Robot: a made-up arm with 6 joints.
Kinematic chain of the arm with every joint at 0, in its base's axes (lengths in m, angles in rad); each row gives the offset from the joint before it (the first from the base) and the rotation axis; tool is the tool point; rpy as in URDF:
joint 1: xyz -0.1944 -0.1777 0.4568 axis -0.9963 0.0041 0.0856
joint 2: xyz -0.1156 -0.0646 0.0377 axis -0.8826 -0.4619 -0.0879
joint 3: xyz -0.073 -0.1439 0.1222 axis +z
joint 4: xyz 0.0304 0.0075 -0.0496 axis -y
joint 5: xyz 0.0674 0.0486 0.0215 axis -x
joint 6: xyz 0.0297 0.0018 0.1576 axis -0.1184 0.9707 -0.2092
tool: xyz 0.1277 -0.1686 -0.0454 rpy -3.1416 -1.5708 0
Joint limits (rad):
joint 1: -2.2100..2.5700
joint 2: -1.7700..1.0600
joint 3: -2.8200..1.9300
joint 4: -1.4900..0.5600
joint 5: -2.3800..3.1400
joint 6: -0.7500..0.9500
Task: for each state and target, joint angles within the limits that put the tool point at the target. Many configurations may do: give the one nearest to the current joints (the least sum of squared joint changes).
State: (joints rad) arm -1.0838 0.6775 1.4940 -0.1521 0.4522 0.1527
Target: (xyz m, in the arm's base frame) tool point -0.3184 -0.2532 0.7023
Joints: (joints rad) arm -0.9758 0.6374 1.3029 -0.0451 0.4359 0.0321
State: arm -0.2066 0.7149 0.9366 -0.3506 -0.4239 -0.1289
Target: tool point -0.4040 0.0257 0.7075
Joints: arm -0.1031 0.8691 1.4010 0.2433 0.2631 -0.5197
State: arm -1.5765 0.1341 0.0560 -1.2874 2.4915 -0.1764
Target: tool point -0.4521 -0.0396 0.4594
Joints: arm -1.2251 -0.0243 0.3511 -1.4900 2.8670 0.0048
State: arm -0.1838 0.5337 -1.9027 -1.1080 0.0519 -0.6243
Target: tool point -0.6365 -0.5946 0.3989
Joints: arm -0.2519 0.5258 -2.0592 -1.1626 -0.0780 -0.5512
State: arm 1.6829 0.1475 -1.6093 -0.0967 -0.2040 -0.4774
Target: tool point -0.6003 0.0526 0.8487
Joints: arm 1.7496 0.2472 -1.8608 -0.1132 -0.3850 -0.1001
